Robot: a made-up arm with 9 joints. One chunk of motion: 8 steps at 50 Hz.
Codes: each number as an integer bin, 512 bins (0 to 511) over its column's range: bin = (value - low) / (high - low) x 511, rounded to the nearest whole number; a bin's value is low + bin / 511 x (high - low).
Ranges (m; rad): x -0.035..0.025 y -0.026..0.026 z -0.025..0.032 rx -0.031..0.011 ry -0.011..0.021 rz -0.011..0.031
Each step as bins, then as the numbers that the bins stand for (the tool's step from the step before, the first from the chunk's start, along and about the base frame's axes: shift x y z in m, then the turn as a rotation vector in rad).
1 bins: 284 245 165 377 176 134
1 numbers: -0.00165 -0.00107 -0.00659 -0.00001 0.00002 0.00001
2 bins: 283 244 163 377 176 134
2 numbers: -0.00177 -0.00117 -0.00682 -0.00001 0.00002 0.00001
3 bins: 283 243 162 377 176 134
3 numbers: -0.00177 -0.00127 -0.00693 -0.00001 0.00002 0.00001
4 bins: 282 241 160 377 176 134
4 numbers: -0.00189 -0.00148 -0.00715 -0.00001 0.00002 0.00001
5 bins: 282 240 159 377 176 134
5 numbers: -0.00189 -0.00158 -0.00726 -0.00001 0.00002 0.00001
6 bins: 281 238 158 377 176 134
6 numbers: -0.00201 -0.00178 -0.00738 -0.00001 0.00002 0.00001
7 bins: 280 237 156 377 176 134
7 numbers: -0.00212 -0.00188 -0.00760 -0.00001 0.00002 0.00001
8 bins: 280 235 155 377 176 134
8 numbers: -0.00212 -0.00209 -0.00771 -0.00001 0.00002 0.00001
